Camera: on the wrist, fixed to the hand. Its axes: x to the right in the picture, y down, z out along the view.
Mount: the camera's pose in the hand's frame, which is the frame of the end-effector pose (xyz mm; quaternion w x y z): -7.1 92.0 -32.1 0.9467 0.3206 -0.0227 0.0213
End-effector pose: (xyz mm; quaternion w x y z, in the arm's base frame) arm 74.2 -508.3 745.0 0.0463 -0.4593 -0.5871 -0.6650
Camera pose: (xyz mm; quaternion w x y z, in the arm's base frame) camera 115.7 -566.3 811.8 0.1919 -0.4476 -0.7603 -0.4299
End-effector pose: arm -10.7 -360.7 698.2 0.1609 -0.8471 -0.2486 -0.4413
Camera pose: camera 16.2 -454.3 705.4 0.4277 -0.7657 -0.3624 -0.3154
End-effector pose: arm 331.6 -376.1 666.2 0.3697 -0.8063 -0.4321 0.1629
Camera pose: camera 399.2 -429.0 619.6 0.5952 -0.6503 -0.3481 0.3189
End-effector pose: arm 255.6 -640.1 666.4 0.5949 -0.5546 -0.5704 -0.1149
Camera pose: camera 341.8 -636.0 620.6 0.7305 -0.3491 -0.5785 0.0994
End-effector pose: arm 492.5 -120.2 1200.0 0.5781 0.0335 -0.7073 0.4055
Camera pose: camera 472.7 -42.0 1144.9 0.5118 0.2112 -0.5534 0.6222
